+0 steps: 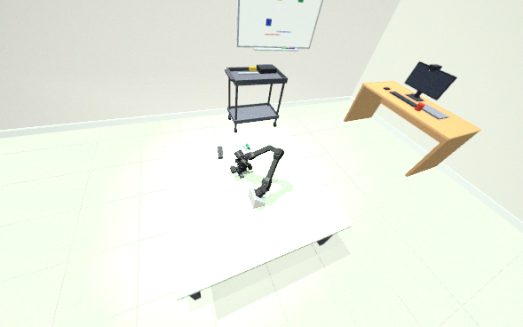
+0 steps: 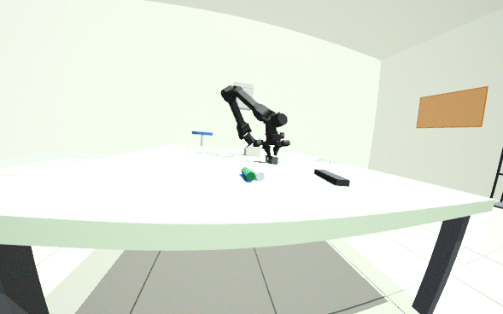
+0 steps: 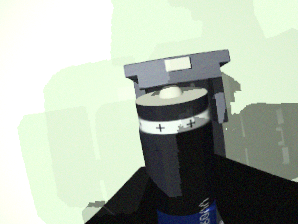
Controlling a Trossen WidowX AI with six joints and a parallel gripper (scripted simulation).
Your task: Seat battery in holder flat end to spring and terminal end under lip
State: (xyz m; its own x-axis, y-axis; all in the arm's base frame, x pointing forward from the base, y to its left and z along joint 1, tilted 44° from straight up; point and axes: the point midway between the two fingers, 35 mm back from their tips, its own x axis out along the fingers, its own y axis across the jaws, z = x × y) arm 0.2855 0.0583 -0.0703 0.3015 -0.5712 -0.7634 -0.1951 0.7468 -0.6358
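My gripper tip is now 1 cm below the battery. Also, from my gripper tip: black bar: 28 cm ahead, 15 cm to the left.
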